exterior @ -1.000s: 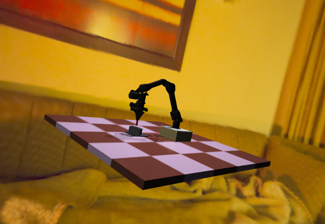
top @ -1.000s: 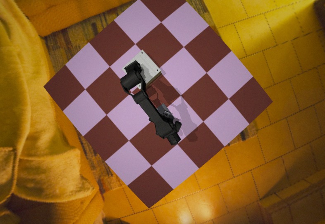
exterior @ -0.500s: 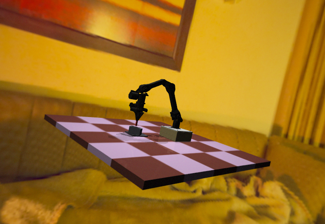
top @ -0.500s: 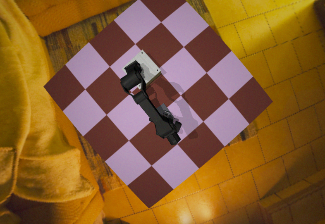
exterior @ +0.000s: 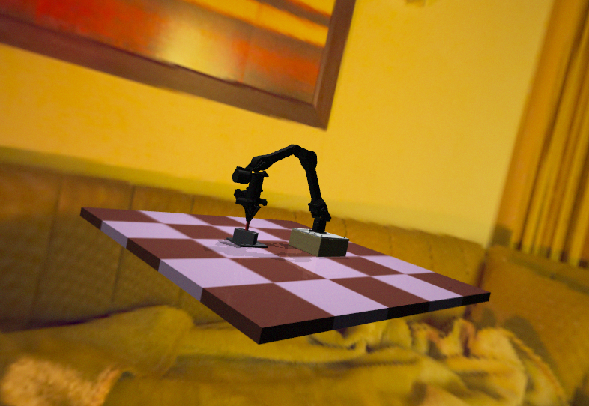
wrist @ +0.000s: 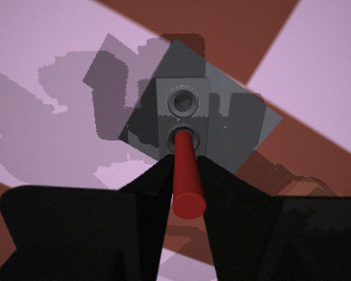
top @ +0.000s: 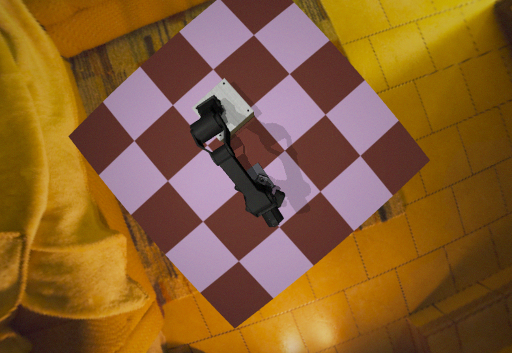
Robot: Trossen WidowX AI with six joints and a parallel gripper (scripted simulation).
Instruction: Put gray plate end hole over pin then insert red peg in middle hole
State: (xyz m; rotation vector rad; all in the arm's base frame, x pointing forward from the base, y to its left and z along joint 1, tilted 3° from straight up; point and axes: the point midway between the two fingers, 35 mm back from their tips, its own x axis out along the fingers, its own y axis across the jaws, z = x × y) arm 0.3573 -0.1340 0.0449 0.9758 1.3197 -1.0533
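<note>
Now: gripper tip 5 cm above the gray plate. From my gripper tip the other things lie so: red peg (right at my gripper tip); dark base (2 cm behind, 2 cm to the left, 9 cm below).
</note>
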